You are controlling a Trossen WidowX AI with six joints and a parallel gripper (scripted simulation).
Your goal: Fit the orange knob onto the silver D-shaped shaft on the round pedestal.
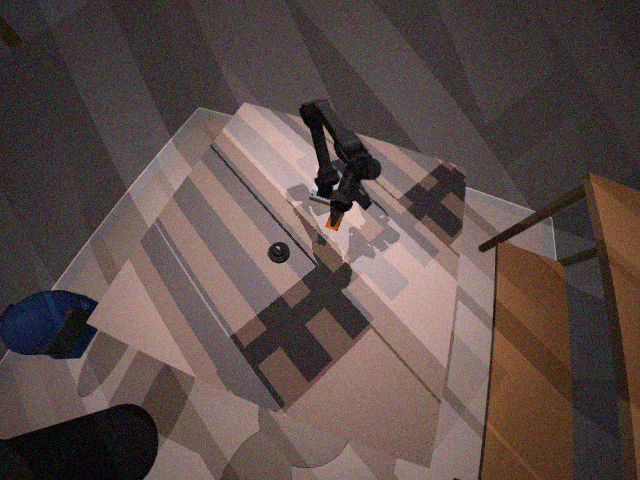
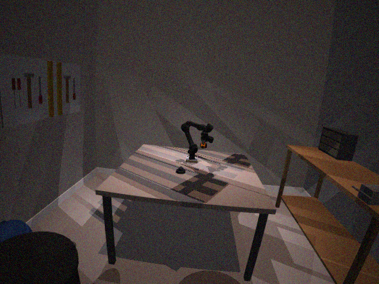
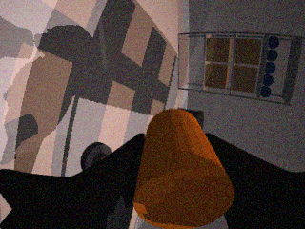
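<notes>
Right now my gripper tip is 5 cm short of the round dark pedestal, 18 cm to the left of it and 21 cm above it. Also, from my gripper tip: orange knob: 3 cm behind, 2 cm above.
</notes>
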